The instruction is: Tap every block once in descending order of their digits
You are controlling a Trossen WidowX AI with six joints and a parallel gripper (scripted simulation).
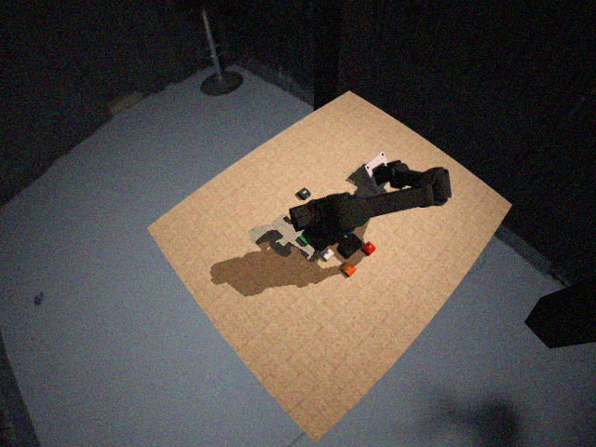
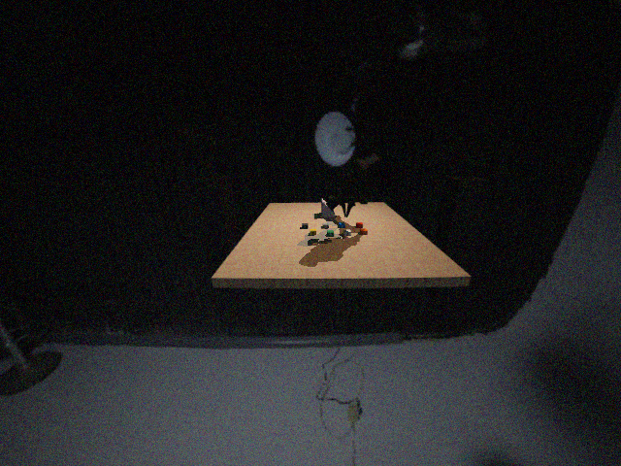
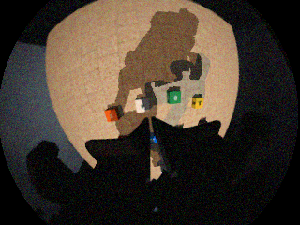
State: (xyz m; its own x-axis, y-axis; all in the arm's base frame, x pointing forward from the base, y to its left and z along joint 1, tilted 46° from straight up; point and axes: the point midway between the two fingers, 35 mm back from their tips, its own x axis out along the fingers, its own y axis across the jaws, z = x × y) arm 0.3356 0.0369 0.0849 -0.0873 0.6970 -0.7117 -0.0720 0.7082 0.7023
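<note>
My gripper tip is now 8 cm above the white block and 1 cm to the right of it. The rest, counted from my gripper tip: blue block: 11 cm behind, 8 cm below, 1 cm to the right; orange block: 9 cm to the left, 8 cm below, 1 cm behind; green block: 8 cm below, 7 cm to the right, 2 cm ahead.
</note>
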